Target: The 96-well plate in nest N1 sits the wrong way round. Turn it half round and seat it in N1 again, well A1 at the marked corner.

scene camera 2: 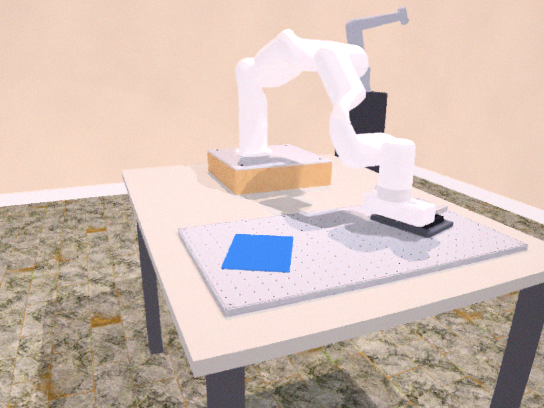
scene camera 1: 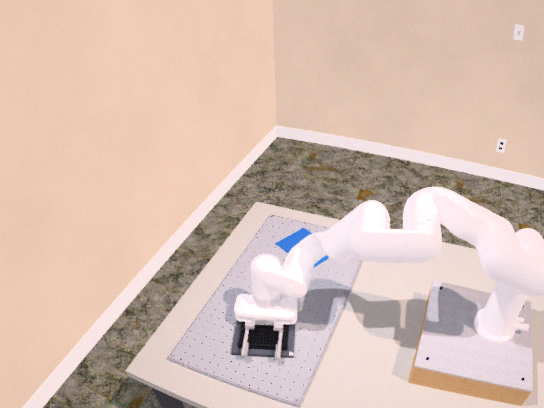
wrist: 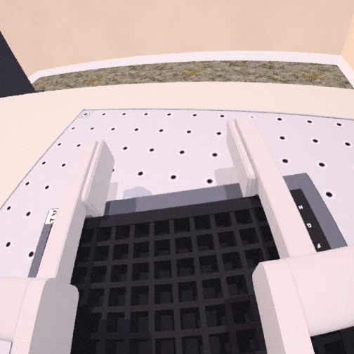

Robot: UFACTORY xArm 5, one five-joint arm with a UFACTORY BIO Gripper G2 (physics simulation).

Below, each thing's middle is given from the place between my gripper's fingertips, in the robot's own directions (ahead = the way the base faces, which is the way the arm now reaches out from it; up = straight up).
The black 96-well plate (scene camera 1: 262,336) lies 2 cm ahead of my hand, 8 cm to the right of it and 1 cm below it. Also, from my hand: flat blue square (scene camera 2: 270,253): 2 cm ahead, 49 cm to the right, 3 cm below.
